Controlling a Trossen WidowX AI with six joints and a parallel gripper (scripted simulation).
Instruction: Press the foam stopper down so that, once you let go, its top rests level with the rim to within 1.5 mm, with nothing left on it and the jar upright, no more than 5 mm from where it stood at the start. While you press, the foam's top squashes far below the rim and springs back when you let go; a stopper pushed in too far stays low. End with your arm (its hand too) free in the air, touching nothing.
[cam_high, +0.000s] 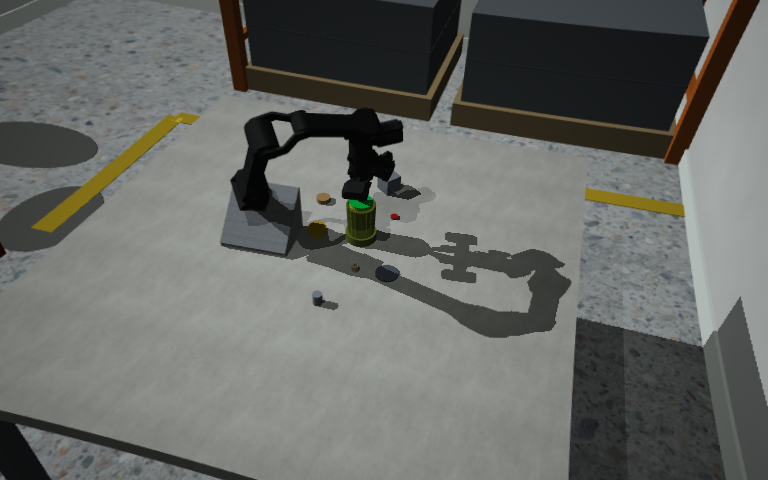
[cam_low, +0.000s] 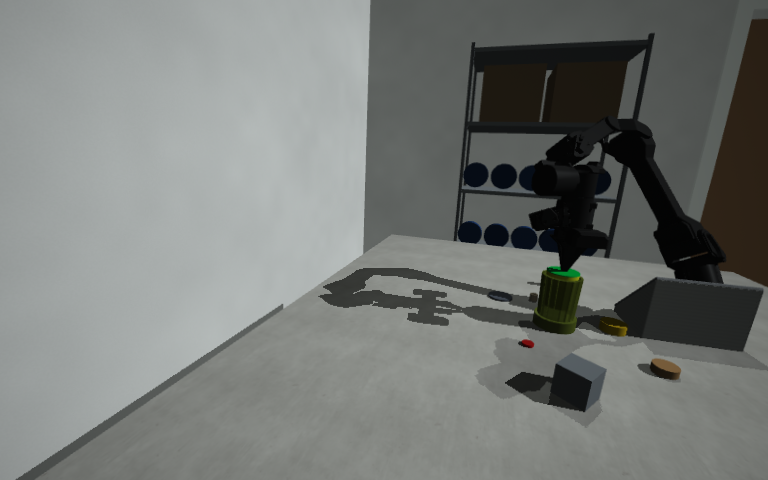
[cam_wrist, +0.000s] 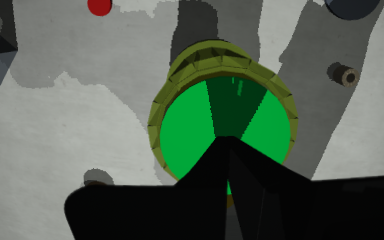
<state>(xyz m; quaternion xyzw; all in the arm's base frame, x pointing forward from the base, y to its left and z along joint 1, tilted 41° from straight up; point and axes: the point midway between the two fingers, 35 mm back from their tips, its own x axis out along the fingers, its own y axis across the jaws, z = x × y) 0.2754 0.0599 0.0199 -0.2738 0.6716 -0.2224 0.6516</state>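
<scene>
The green foam stopper lies 50 mm below my hand. Also, from my hand: yellow ring 150 mm below, 120 mm behind, 10 mm to the right; tiny brown piece 150 mm below, 130 mm to the right, 20 mm ahead; red disc 160 mm below, 110 mm to the left, 70 mm ahead.
</scene>
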